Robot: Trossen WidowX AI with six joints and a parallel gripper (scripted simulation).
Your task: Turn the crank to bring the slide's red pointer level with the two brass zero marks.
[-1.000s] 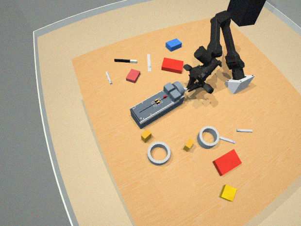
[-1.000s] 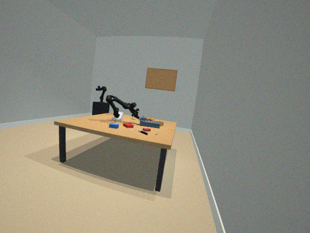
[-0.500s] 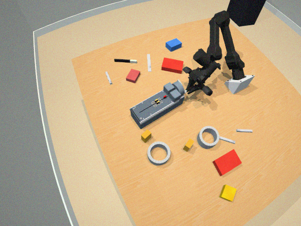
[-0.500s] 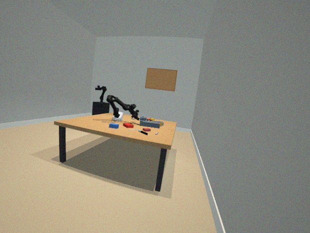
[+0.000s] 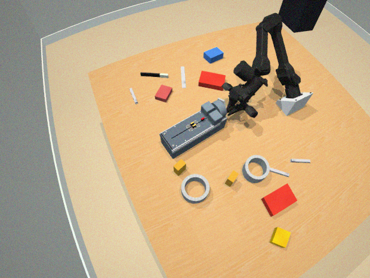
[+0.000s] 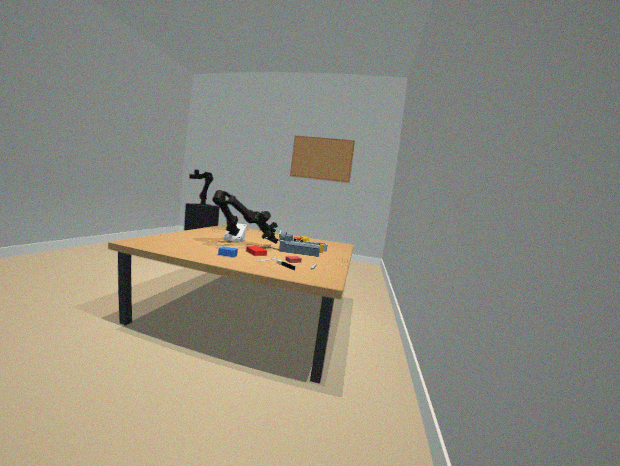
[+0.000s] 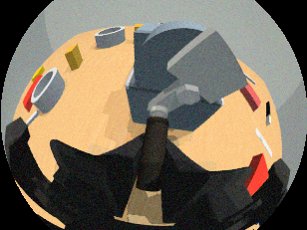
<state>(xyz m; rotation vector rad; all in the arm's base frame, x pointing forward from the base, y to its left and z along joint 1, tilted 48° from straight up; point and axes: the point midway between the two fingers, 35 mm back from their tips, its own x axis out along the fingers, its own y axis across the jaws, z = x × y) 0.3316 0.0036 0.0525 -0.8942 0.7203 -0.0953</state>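
The red pointer is 120 mm ahead of my gripper tip, 10 mm to the left of it and 40 mm above it. Round my gripper tip: red block (210 mm ahead, 220 mm to the right, 30 mm below); then blue block (130 mm behind, 380 mm to the right, 20 mm below); then dark crank handle (20 mm behind, 20 mm above).
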